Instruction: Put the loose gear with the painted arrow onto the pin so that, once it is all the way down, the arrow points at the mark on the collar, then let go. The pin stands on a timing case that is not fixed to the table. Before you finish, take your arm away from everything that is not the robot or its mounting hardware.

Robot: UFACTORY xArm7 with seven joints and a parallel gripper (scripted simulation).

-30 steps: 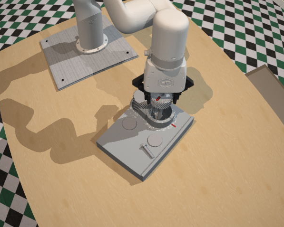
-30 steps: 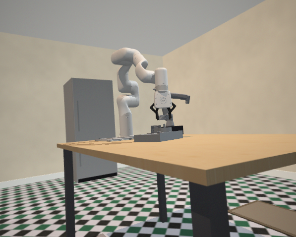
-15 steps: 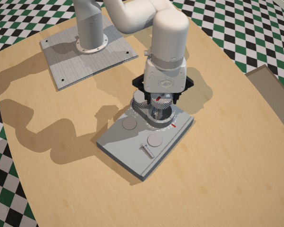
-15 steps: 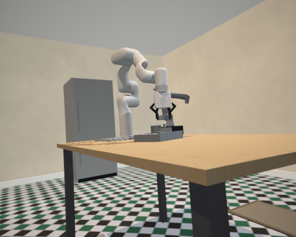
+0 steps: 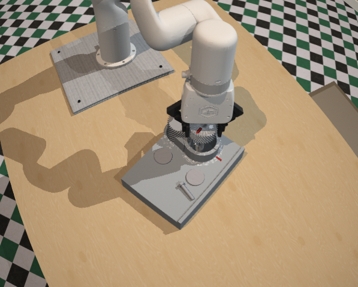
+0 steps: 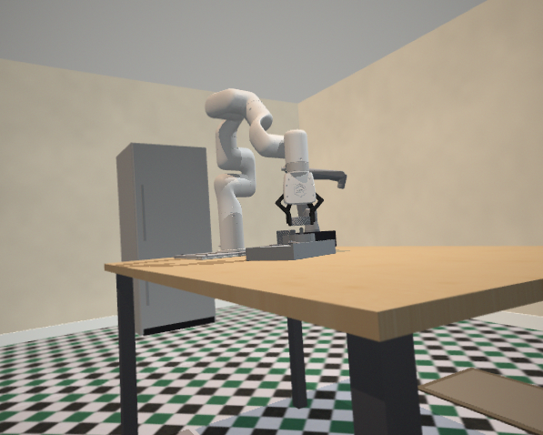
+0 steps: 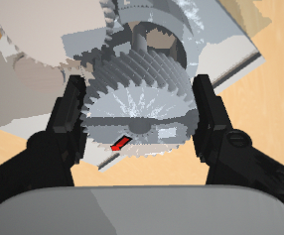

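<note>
My gripper is now right at the gear. Also, from my hand: bolt (70 mm ahead, 90 mm to the right, 70 mm below).
</note>
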